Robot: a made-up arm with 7 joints.
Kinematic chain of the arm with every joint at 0, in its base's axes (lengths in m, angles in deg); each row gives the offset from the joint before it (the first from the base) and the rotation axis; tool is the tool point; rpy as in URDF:
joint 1: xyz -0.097 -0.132 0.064 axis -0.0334 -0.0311 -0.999
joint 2: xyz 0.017 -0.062 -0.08 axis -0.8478 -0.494 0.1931
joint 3: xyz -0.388 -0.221 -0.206 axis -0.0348 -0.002 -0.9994
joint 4: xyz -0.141 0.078 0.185 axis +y
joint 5: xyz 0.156 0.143 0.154 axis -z
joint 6: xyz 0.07 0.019 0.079 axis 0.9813 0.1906 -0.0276
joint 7: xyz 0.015 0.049 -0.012 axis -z
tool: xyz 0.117 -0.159 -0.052 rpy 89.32 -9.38 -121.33
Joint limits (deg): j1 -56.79..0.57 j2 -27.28..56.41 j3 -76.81..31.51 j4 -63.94..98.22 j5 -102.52..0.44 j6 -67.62..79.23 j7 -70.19..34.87
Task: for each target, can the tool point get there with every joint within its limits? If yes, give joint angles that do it. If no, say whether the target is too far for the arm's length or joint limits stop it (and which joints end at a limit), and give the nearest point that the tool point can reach.
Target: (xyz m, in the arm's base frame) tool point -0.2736 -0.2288 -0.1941
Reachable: yes | joints -29.37 22.10 -0.58 32.94 -38.85 51.91 -1.32
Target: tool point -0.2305 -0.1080 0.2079
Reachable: yes | joints -19.94 -1.12 14.31 -3.28 -73.33 -23.94 -4.53
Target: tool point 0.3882 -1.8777 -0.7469
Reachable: no: too far | nearest point 0.1291 -0.9873 -0.4011 | short by 0.990 m
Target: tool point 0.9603 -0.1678 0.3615
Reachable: no: joint limits stop it (at a limit: joint 1, joint 2, joint 3, joint 5, joint 6) | nearest point 0.2852 -0.2677 -0.0170 | short by 0.780 m
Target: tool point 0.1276 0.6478 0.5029
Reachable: no: joint limits stop it (at a limit: joint 1, joint 3, joint 6, joint 7) | nearest point -0.2703 0.0813 0.3270 | short by 0.714 m
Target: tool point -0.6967 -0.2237 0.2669
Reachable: yes | joints -12.62 -12.58 -62.70 -4.70 -46.89 2.89 -28.96
